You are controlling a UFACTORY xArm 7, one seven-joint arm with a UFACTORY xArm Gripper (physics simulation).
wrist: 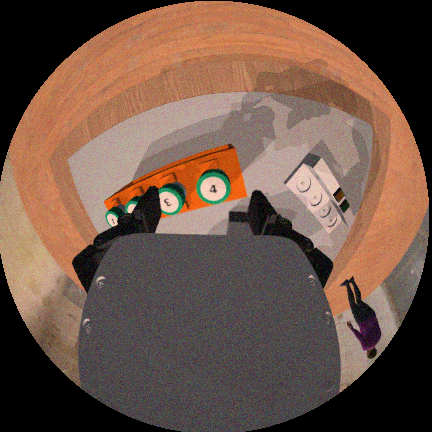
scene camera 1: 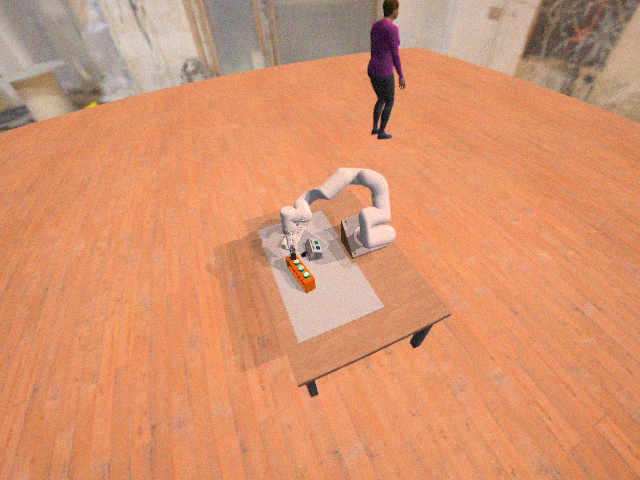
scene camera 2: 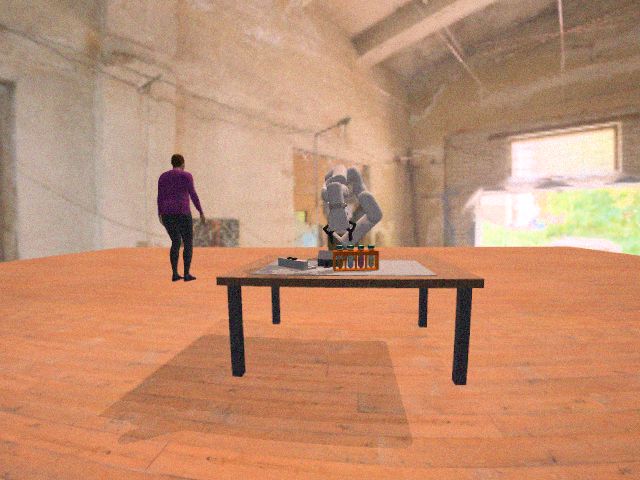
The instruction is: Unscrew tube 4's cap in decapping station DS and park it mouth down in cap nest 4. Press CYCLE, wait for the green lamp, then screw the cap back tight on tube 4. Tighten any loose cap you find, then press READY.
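Frame: origin at the arm's base, x left, y back, z up, level; centimetres.
Where they show: gripper, between the fingertips: (wrist: pixel 204 200) (scene camera 1: pixel 292 254) (scene camera 2: pixel 341 242); arm's base, origin of its link: (scene camera 2: pixel 344 244).
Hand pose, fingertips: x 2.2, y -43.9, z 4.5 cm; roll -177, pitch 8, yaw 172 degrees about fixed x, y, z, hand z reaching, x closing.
Observation:
Things, the pixels of their top centre, and the offset from my fingertips. "*": a spot on its surface instead. Level surfaces: height alone.
- orange rack, centre of its top: (wrist: pixel 155 200) (scene camera 2: pixel 355 249) (scene camera 1: pixel 299 266) dx +6.9, dy +1.3, dz -3.3 cm
- cap 3, centre of its top: (wrist: pixel 167 201) dx +4.4, dy +0.6, dz -1.4 cm
- cap 2, centre of its top: (wrist: pixel 134 212) dx +9.4, dy +1.9, dz -1.5 cm
- cap 1, centre of its top: (wrist: pixel 112 220) dx +14.5, dy +3.1, dz -1.5 cm
- dark block, centre of its top: (wrist: pixel 258 256) (scene camera 2: pixel 329 250) (scene camera 1: pixel 313 243) dx -7.9, dy +14.0, dz -5.2 cm
- white block, a spot on its surface: (wrist: pixel 309 190) * dx -19.5, dy +3.9, dz -12.5 cm
- small grey box, a spot on its surface: (scene camera 1: pixel 313 249) * dx -4.0, dy +12.8, dz -5.8 cm
- low grey fixture, a spot on its surface: (scene camera 2: pixel 294 264) * dx -24.3, dy +0.7, dz -11.3 cm
- pale mat, height of its surface: dz -13.6 cm
- wooden table, height of its surface: dz -13.9 cm
An orange rack (scene camera 1: pixel 301 277) (scene camera 2: pixel 356 269) (wrist: pixel 239 172) holds upright tubes with green-rimmed white caps. In the wrist view, cap 4 (wrist: pixel 213 188) and cap 3 (wrist: pixel 169 201) show whole, both seated on the rack's tubes; cap 2 (wrist: pixel 132 205) is partly covered by a finger, and cap 1 (wrist: pixel 113 217) is partly visible. My gripper (scene camera 2: pixel 340 231) (wrist: pixel 204 200) is open and empty, above the rack's cap 4 end. A dark block (wrist: pixel 239 216) beside the rack is mostly hidden by the gripper; its function cannot be told. A white block (wrist: pixel 309 190) has a row of round marks on top.
A small grey box (scene camera 1: pixel 313 249) with green and blue spots stands beside the rack. A low grey fixture (scene camera 2: pixel 294 264) stands left of the rack in scene camera 2. The pale mat (scene camera 1: pixel 336 310) lies on the wooden table (scene camera 1: pixel 372 341). A person (scene camera 1: pixel 383 56) (scene camera 2: pixel 178 206) stands beyond it.

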